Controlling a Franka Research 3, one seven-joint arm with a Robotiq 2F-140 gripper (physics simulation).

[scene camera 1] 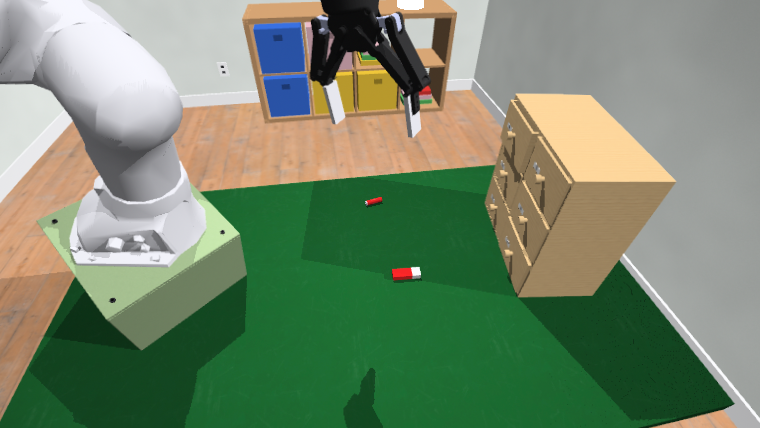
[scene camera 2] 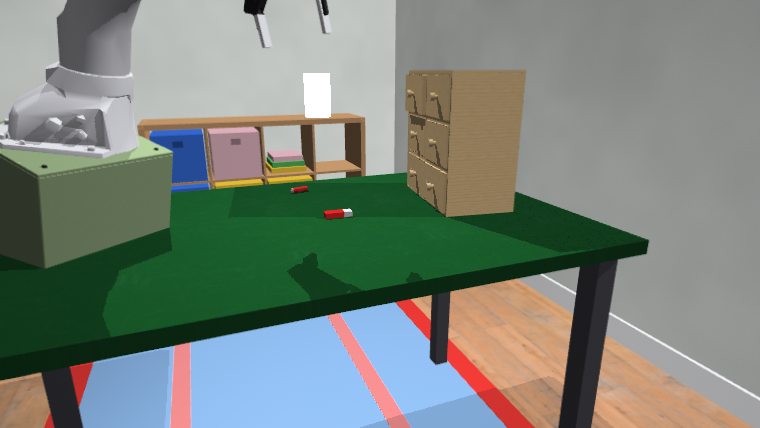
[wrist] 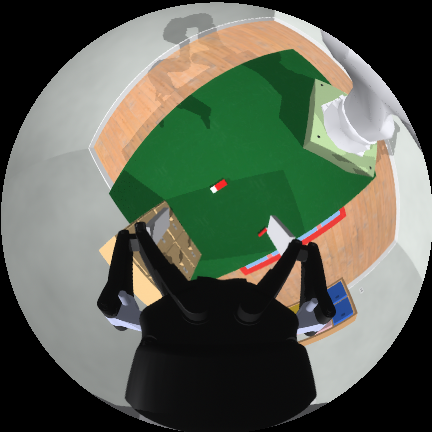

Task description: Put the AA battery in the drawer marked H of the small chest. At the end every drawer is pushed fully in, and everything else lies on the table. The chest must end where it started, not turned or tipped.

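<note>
The AA battery, a small red cylinder with a pale end, lies on its side on the green table towards the far edge. The small wooden chest stands upright at the right, with two columns of three knobbed drawers facing the arm's side. Its far top drawer stands out slightly. The drawer labels are too small to read, so I cannot tell which is H. My gripper is open and empty, high above the table, left of the chest.
A red and white block lies on the table, nearer the scene cameras than the battery. The arm's pale green base stands at the left. A cube shelf stands beyond the table.
</note>
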